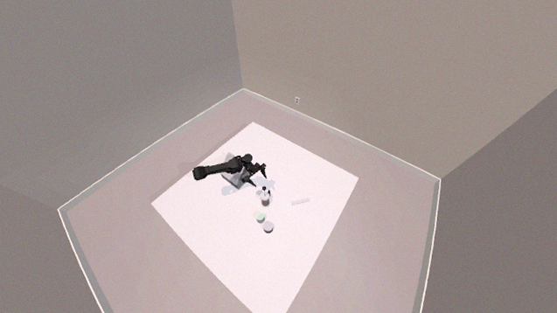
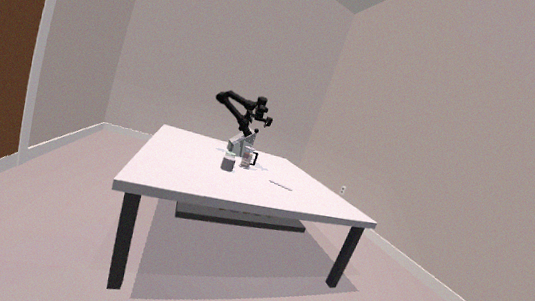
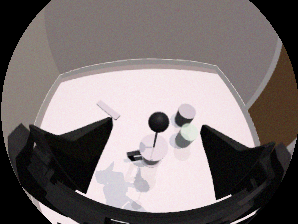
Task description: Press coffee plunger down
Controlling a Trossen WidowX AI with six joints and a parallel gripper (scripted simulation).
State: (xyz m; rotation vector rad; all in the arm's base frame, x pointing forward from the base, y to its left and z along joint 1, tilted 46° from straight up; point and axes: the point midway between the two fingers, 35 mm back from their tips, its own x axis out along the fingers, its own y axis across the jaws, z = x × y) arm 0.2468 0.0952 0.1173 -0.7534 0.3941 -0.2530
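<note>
Right now my gripper tip is 170 mm above the coffee press, 20 mm short of it and 10 mm to the right of it. The rest, counted from my gripper tip: green-topped cup 250 mm below, 130 mm to the right, 90 mm ahead.
</note>
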